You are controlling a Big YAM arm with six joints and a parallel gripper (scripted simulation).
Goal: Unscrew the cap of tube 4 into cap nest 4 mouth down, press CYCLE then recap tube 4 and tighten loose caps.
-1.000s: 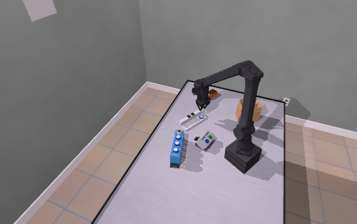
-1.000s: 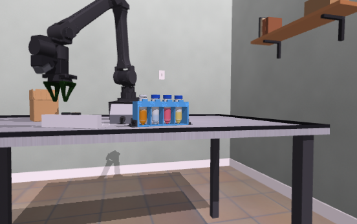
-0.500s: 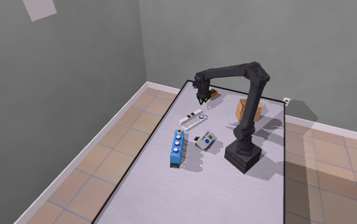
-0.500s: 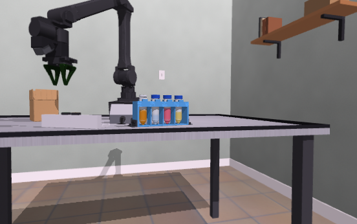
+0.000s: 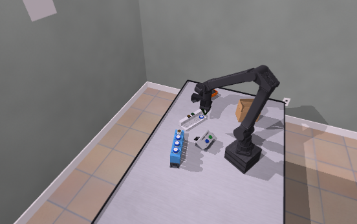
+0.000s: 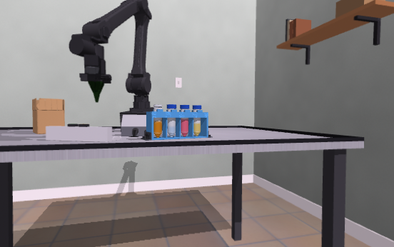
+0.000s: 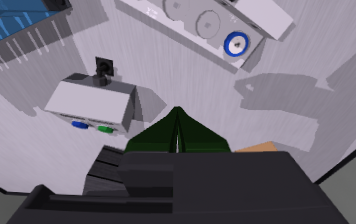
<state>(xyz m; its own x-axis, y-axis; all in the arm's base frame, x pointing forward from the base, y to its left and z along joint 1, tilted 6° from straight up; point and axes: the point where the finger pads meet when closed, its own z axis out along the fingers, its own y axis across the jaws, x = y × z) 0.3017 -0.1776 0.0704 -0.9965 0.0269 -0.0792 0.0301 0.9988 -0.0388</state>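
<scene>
The green ready key is 130 mm to the left of my hand, 80 mm behind it and 70 mm below it. From my hand the other things lie so: white key housing 160 mm to the left, 80 mm below, 60 mm behind; blue cycle key 180 mm to the left, 70 mm below, 70 mm behind; cardboard box 290 mm behind, 240 mm to the right, 70 mm below.
</scene>
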